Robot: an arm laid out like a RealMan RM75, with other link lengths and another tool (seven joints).
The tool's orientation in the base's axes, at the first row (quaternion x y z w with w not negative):
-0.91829, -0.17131, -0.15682, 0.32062
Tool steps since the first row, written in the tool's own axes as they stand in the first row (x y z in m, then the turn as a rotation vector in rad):
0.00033, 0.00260, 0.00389, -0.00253, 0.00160, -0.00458
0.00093, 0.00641, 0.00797, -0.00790, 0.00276, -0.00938
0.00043, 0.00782, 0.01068, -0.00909, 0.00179, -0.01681
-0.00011, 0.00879, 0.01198, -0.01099, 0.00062, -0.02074
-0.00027, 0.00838, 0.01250, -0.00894, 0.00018, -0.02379
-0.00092, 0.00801, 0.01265, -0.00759, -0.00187, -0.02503
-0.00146, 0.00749, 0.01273, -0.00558, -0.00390, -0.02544
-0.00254, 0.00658, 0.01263, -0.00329, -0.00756, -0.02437
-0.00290, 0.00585, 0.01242, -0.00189, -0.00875, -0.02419
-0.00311, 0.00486, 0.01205, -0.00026, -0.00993, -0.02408
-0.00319, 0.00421, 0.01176, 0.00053, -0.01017, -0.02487
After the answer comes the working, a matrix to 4 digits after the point.
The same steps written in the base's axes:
0.00207, 0.00066, -0.00416, -0.00241, -0.00466, 0.00155
0.00491, 0.00060, -0.00900, -0.00757, -0.00975, 0.00237
0.00553, 0.00120, -0.01197, -0.01036, -0.01406, 0.00795
0.00569, 0.00121, -0.01368, -0.01324, -0.01614, 0.01075
0.00547, 0.00181, -0.01391, -0.01214, -0.01733, 0.01408
0.00476, 0.00204, -0.01408, -0.01201, -0.01633, 0.01663
0.00408, 0.00236, -0.01408, -0.01113, -0.01467, 0.01883
0.00272, 0.00273, -0.01394, -0.01042, -0.01080, 0.02090
0.00205, 0.00306, -0.01354, -0.00963, -0.00951, 0.02196
0.00139, 0.00350, -0.01282, -0.00864, -0.00822, 0.02316
0.00100, 0.00378, -0.01229, -0.00818, -0.00839, 0.02419

The tool's axes in the first row as the columns of a matrix, in the base's axes (rounded; the answer above uses it unrounded):
0.8921, 0.4152, 0.1782
0.2141, -0.7357, 0.6426
0.3979, -0.5351, -0.7452

